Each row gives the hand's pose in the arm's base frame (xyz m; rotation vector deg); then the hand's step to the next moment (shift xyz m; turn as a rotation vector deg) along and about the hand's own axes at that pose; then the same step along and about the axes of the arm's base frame.
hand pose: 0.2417 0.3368 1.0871 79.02 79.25 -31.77
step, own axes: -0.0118 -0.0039 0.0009 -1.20 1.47 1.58
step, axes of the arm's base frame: -0.0059 -0.0067 0.0087 1.62 -1.56 1.02
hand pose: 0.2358 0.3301 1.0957 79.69 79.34 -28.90
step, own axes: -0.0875 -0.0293 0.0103 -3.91 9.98 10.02
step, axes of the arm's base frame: -0.0434 -0.0552 0.0607 11.72 -8.08 3.55
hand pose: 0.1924 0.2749 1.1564 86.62 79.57 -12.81
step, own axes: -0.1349 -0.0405 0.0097 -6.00 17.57 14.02
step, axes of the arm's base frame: -0.0713 -0.1002 0.0694 19.20 -10.94 7.28
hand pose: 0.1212 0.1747 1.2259 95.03 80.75 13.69
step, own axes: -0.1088 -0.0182 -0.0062 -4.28 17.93 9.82
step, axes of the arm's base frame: -0.0520 -0.0917 0.0331 17.25 -7.31 9.23
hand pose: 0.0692 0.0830 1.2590 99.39 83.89 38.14
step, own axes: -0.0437 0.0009 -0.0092 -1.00 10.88 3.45
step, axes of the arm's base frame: -0.0158 -0.0407 0.0095 8.83 -2.34 6.92
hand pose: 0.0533 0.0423 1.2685 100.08 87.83 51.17
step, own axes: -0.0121 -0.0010 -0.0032 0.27 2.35 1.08
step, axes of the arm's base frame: -0.0043 -0.0118 0.0000 2.23 -0.03 1.34
